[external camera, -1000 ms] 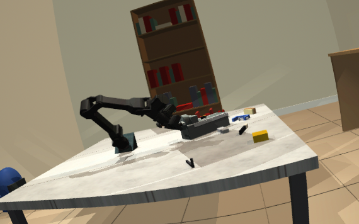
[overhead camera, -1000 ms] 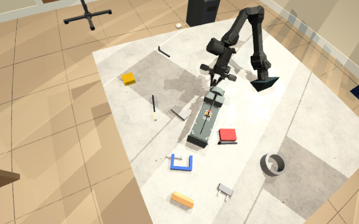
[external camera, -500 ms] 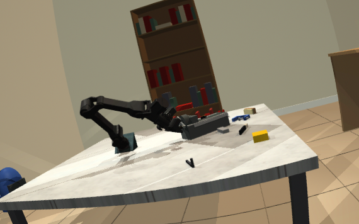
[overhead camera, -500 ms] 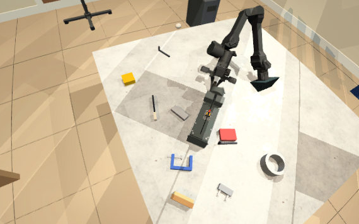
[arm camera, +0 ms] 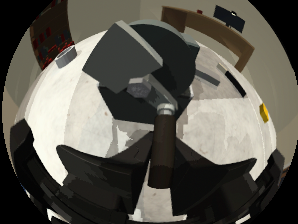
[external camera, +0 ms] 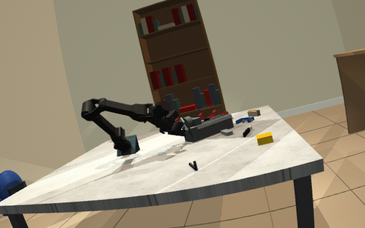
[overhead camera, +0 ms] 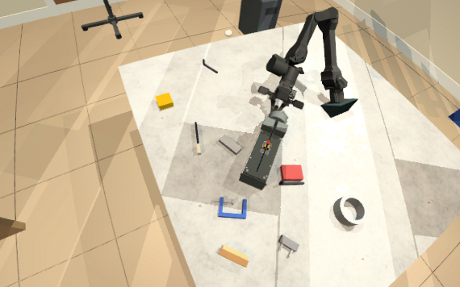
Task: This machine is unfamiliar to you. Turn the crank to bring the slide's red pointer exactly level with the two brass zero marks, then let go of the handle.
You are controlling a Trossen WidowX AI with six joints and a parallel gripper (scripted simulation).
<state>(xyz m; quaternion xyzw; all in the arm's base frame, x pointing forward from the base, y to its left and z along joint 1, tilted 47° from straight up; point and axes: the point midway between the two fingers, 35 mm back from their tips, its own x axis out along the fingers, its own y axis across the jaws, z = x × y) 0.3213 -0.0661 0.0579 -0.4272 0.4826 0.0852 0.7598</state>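
My gripper tip is now 2 cm past the crank handle, 1 cm to the left of it and 2 cm below it. Also, from my gripper tip: grey block: 20 cm ahead, 1 cm to the left, 3 cm below; then red pointer: 11 cm ahead, 10 cm to the left, 4 cm above; then red block: 7 cm ahead, 22 cm to the left, 3 cm below.
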